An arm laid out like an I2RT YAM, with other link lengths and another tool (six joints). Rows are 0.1 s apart.
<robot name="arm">
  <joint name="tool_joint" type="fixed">
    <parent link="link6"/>
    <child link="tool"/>
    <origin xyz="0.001 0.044 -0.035" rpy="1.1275 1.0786 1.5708"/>
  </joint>
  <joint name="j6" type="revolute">
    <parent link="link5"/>
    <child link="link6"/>
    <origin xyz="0.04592 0 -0.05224" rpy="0 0 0"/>
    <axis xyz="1 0 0"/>
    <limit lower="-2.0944" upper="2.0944"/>
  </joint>
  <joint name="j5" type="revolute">
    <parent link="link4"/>
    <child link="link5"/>
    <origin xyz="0.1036 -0.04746 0.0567" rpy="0 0 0"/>
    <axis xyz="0 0 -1"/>
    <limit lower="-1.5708" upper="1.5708"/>
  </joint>
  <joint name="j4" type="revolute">
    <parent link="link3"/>
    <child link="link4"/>
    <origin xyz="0.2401 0.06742 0.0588" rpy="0 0 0"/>
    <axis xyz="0 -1 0"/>
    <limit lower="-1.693" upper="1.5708"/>
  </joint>
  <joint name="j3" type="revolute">
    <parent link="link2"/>
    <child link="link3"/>
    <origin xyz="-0.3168 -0.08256 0" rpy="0 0 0"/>
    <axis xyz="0 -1 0"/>
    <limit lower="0" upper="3.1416"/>
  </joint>
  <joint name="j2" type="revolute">
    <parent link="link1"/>
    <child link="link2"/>
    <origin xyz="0.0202 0.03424 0.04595" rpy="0 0 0"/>
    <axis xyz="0 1 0"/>
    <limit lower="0" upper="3.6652"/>
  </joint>
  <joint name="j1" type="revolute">
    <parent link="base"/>
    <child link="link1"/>
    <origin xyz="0 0 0.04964" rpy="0 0 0"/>
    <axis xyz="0 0 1"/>
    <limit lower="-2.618" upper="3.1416"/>
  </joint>
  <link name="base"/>
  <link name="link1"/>
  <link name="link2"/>
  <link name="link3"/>
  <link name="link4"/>
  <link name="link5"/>
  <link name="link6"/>
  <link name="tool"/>
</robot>
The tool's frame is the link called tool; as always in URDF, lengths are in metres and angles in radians.
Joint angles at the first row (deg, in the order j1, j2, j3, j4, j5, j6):
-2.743 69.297 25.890 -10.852 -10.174 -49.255
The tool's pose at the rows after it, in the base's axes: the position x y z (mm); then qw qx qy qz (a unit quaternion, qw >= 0):
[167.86 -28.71 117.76 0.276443 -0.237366 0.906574 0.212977]
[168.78 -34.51 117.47 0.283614 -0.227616 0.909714 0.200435]
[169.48 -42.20 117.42 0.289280 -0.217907 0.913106 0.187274]
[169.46 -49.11 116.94 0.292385 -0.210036 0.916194 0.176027]
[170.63 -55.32 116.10 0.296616 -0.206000 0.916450 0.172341]
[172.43 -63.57 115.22 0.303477 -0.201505 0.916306 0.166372]
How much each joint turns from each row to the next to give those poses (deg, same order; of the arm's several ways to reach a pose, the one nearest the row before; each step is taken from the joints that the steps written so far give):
-0.657 -0.197 -0.351 0.984 0.917 -0.066
-1.593 0.067 -0.174 0.984 0.701 -0.436
-2.100 0.218 0.001 0.785 0.458 -0.919
-1.858 0.262 -0.046 0.636 0.350 -0.939
-1.791 0.656 0.024 0.960 -0.655 -0.961
-2.275 0.852 0.044 1.441 -0.810 -1.248

